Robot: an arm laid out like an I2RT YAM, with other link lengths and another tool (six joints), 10 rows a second.
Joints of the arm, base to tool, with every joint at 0 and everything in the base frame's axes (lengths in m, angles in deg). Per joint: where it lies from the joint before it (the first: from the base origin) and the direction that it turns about. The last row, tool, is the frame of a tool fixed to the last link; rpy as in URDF.
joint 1: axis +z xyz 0 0 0.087
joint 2: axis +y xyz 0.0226 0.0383 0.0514
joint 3: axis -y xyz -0.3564 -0.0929 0
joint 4: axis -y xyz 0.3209 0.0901 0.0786
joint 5: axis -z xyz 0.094 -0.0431 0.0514
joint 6: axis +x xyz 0.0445 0 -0.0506
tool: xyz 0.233 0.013 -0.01 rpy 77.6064 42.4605 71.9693
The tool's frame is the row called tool.
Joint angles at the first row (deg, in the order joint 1, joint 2, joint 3, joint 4, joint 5, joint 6):
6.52, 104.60, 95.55, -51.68, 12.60, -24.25
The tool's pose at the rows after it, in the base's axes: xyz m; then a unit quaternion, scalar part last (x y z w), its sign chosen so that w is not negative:
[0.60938, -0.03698, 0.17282, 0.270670, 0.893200, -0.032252, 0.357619]
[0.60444, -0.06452, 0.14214, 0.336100, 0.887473, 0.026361, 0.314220]
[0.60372, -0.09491, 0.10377, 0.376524, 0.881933, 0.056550, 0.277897]
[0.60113, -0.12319, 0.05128, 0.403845, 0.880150, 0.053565, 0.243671]
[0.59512, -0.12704, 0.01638, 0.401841, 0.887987, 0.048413, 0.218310]
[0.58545, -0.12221, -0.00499, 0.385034, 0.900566, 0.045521, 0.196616]
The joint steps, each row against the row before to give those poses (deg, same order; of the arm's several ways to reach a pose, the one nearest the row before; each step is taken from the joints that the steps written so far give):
-6.58, 0.50, -0.35, -0.18, -4.61, 8.81
-7.19, 2.34, -0.81, 0.24, -9.95, 2.18
-5.50, 4.22, -0.05, 0.81, -5.92, 0.00
-3.15, 5.46, 0.01, 1.36, -1.16, -0.04
-0.48, 3.43, -0.01, 0.22, 0.00, -1.12
0.24, 1.99, 0.00, -0.88, 0.02, -2.18

